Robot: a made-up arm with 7 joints. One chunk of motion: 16 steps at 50 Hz.
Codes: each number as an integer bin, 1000 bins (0 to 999) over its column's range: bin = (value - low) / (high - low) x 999, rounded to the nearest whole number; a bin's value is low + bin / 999 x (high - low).
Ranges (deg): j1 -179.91..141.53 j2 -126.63..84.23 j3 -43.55..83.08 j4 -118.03..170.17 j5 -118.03..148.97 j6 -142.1..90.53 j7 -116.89..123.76
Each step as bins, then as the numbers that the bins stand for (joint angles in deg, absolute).
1 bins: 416 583 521 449 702 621 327
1 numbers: -46.06 -3.58 22.49 11.50 69.59 2.51 -38.12
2 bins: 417 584 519 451 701 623 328
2 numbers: -45.74 -3.36 22.24 12.08 69.32 2.97 -37.88
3 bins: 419 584 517 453 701 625 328
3 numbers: -45.09 -3.36 21.98 12.66 69.32 3.44 -37.88
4 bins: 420 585 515 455 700 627 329
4 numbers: -44.77 -3.15 21.73 13.23 69.06 3.91 -37.64
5 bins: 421 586 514 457 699 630 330
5 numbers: -44.45 -2.94 21.60 13.81 68.79 4.60 -37.40
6 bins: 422 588 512 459 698 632 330
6 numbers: -44.13 -2.52 21.35 14.39 68.52 5.07 -37.40
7 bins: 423 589 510 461 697 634 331
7 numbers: -43.80 -2.31 21.10 14.96 68.26 5.54 -37.16
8 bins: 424 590 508 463 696 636 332
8 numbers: -43.48 -2.10 20.84 15.54 67.99 6.00 -36.91
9 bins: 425 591 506 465 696 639 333
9 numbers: -43.16 -1.89 20.59 16.12 67.99 6.70 -36.67
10 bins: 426 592 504 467 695 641 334
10 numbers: -42.84 -1.68 20.34 16.69 67.72 7.17 -36.43
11 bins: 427 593 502 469 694 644 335
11 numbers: -42.52 -1.46 20.08 17.27 67.45 7.86 -36.19
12 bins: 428 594 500 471 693 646 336
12 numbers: -42.20 -1.25 19.83 17.85 67.19 8.33 -35.95
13 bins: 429 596 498 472 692 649 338
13 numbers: -41.87 -0.83 19.57 18.14 66.92 9.03 -35.47
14 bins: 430 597 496 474 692 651 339
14 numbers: -41.55 -0.62 19.32 18.71 66.92 9.49 -35.23
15 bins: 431 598 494 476 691 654 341
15 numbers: -41.23 -0.41 19.07 19.29 66.65 10.19 -34.75
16 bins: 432 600 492 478 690 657 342
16 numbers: -40.91 0.01 18.81 19.87 66.38 10.89 -34.51
